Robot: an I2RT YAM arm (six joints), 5 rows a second.
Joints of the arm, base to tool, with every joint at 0 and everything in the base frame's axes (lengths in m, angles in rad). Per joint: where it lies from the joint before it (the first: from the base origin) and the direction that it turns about. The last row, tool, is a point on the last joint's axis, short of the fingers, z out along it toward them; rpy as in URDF.
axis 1: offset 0 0 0.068 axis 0 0 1
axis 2: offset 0.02 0.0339 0.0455 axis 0 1 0
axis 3: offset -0.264 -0.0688 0 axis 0 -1 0
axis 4: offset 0.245 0.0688 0.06 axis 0 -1 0
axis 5: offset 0.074 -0.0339 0.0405 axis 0 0 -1
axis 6: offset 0.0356 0 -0.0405 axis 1 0 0
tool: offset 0 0 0 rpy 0 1.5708 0
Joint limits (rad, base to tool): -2.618..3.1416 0..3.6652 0..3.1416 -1.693..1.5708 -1.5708..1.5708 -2.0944..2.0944
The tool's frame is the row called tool.
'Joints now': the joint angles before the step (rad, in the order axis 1, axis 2, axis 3, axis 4, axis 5, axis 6). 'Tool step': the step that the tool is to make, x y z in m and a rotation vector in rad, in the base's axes. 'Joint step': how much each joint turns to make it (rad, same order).
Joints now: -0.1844 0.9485 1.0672 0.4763 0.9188 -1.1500
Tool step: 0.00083 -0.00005 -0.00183 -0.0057 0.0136 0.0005
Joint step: 0.0000 -0.0003 -0.0069 0.0026 -0.0050 -0.0105
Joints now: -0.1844 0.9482 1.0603 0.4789 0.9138 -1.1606
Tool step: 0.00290 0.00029 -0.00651 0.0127 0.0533 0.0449
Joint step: 0.0000 -0.0088 -0.0027 -0.0930 -0.0370 0.0411
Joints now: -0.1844 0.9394 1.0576 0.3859 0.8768 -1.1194
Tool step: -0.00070 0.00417 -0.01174 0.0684 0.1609 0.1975
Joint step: -0.0020 -0.0363 0.0420 -0.3572 -0.1731 0.1507
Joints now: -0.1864 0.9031 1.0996 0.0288 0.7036 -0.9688
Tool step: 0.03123 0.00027 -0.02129 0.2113 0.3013 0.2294
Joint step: -0.0037 0.1294 0.1488 -0.4589 -0.2319 0.1820
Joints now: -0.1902 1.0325 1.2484 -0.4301 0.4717 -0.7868
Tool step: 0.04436 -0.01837 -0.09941 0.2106 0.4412 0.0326
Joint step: -0.0522 0.1987 -0.1076 -0.1972 -0.1236 0.0664
